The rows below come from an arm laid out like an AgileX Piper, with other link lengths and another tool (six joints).
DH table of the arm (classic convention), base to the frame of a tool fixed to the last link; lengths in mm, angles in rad. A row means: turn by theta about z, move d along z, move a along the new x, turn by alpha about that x. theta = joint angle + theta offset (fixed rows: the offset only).
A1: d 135.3, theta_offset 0, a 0, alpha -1.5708
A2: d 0, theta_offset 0.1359, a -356.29, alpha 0
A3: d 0, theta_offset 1.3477, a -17.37, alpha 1.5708
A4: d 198.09, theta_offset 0, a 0, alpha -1.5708
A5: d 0, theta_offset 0, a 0, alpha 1.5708
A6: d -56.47, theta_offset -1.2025, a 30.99, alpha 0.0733
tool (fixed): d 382.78, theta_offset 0, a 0, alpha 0
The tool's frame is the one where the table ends.
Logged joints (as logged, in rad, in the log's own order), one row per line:
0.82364, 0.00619, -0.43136, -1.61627, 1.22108, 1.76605
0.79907, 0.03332, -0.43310, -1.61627, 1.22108, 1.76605
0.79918, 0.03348, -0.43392, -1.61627, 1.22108, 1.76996
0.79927, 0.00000, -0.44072, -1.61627, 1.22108, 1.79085
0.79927, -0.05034, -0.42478, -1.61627, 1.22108, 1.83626
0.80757, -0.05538, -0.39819, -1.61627, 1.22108, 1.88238
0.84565, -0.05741, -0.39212, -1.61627, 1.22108, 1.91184
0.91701, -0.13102, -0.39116, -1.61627, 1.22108, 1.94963
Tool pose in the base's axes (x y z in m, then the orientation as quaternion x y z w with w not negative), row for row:
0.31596, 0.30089, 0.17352, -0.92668, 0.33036, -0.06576, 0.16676
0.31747, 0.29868, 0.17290, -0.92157, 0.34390, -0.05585, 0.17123
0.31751, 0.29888, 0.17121, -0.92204, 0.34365, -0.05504, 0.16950
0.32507, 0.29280, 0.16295, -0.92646, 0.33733, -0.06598, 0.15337
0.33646, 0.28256, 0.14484, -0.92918, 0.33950, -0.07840, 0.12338
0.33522, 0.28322, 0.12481, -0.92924, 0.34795, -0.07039, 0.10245
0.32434, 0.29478, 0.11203, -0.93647, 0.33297, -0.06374, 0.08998
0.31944, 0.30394, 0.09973, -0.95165, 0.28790, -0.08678, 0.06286
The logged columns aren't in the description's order. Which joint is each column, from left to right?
Columns, left to right: A1, A4, A6, A3, A5, A2.
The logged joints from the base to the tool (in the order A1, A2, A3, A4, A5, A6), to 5 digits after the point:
0.82364, 1.76605, -1.61627, 0.00619, 1.22108, -0.43136
0.79907, 1.76605, -1.61627, 0.03332, 1.22108, -0.43310
0.79918, 1.76996, -1.61627, 0.03348, 1.22108, -0.43392
0.79927, 1.79085, -1.61627, 0.00000, 1.22108, -0.44072
0.79927, 1.83626, -1.61627, -0.05034, 1.22108, -0.42478
0.80757, 1.88238, -1.61627, -0.05538, 1.22108, -0.39819
0.84565, 1.91184, -1.61627, -0.05741, 1.22108, -0.39212
0.91701, 1.94963, -1.61627, -0.13102, 1.22108, -0.39116

